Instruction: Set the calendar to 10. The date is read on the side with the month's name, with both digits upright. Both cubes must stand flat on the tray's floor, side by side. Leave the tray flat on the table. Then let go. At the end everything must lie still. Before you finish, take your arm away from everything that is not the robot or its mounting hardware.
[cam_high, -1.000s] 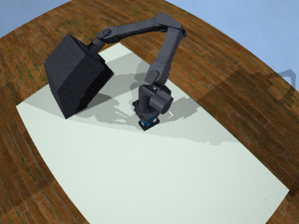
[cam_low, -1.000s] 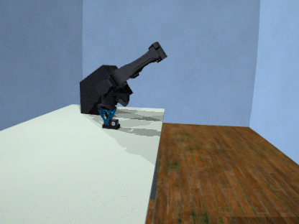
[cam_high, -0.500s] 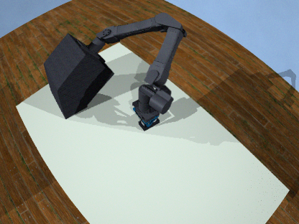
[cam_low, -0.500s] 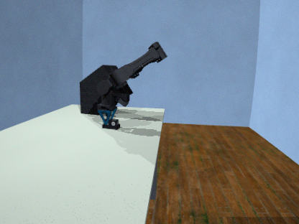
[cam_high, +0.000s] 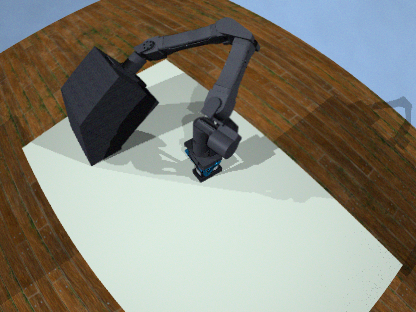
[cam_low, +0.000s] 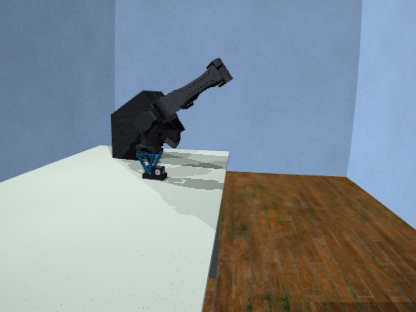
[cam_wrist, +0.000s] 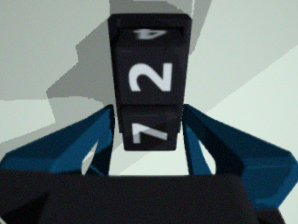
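My hand is 2 cm to the right of the black tray and 2 cm above it.
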